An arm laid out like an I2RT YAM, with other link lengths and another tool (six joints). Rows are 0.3 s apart.
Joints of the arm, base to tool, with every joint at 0 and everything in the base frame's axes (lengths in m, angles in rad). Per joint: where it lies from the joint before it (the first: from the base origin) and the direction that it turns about. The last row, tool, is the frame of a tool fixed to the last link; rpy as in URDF.
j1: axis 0 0 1 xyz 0 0 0.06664
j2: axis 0 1 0 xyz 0.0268 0.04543 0.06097
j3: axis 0 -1 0 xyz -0.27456 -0.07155 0
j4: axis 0 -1 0 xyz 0.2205 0.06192 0.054
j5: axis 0 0 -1 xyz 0.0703 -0.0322 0.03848
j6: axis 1 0 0 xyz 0.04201 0 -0.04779
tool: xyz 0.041 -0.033 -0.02 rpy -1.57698 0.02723 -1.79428
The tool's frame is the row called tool.
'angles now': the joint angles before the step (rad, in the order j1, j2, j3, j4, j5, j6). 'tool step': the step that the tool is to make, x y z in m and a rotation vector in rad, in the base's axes. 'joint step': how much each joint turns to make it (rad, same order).
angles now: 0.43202, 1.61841, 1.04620, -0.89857, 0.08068, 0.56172
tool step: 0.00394, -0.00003, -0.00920, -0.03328, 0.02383, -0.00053
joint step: 0.00001, 0.04653, -0.00002, 0.01107, 0.02022, -0.00113
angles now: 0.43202, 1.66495, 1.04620, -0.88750, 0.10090, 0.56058
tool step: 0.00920, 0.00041, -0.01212, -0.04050, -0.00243, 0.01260
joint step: 0.00000, 0.05645, 0.00001, 0.04346, 0.03700, -0.01488
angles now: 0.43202, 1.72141, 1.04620, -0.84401, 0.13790, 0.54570
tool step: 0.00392, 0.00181, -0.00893, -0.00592, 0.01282, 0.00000
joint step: 0.00001, 0.03776, 0.00002, 0.02363, 0.00001, 0.00001
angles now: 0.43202, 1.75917, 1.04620, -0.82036, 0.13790, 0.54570
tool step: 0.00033, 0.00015, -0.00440, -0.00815, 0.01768, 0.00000
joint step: -0.00001, 0.02022, -0.00004, 0.00079, 0.00000, -0.00001
